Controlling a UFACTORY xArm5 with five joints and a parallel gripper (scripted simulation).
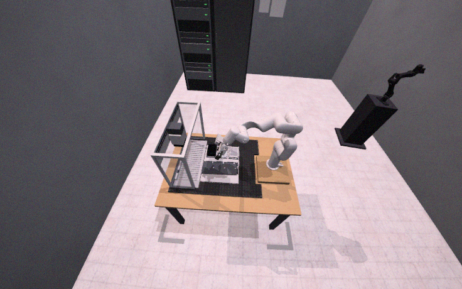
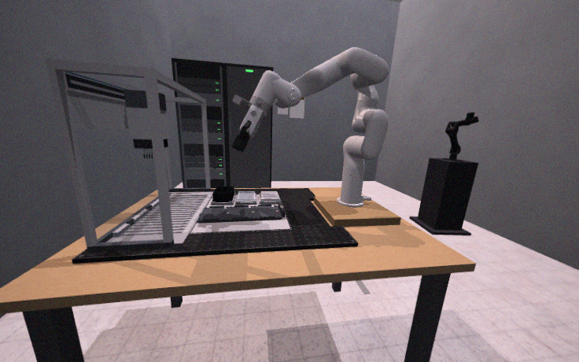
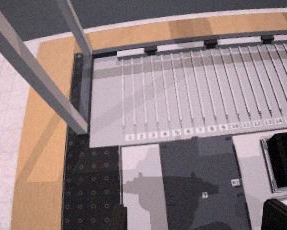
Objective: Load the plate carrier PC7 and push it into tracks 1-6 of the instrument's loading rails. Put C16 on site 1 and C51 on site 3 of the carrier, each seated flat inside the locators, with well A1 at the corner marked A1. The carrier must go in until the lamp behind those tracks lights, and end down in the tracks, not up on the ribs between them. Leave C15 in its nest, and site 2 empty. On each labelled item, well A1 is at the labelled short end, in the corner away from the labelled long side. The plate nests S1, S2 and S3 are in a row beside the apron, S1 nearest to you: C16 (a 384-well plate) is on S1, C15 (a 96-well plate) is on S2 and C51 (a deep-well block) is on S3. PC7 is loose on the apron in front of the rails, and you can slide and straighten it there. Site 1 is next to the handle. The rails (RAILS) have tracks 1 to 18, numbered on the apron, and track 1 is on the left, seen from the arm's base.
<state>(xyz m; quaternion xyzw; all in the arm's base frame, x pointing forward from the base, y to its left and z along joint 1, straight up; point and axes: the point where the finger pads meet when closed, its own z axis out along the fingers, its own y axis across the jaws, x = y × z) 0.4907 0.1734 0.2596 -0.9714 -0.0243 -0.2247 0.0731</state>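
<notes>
Right now the 96-well plate C15 is 260 mm below my hand, 230 mm to the right of it and 10 mm ahead of it. From my hand the other things lie so: post (200 mm to the left, 170 mm ahead, 30 mm below); grey plate carrier PC7 (260 mm below, 40 mm to the right).
</notes>
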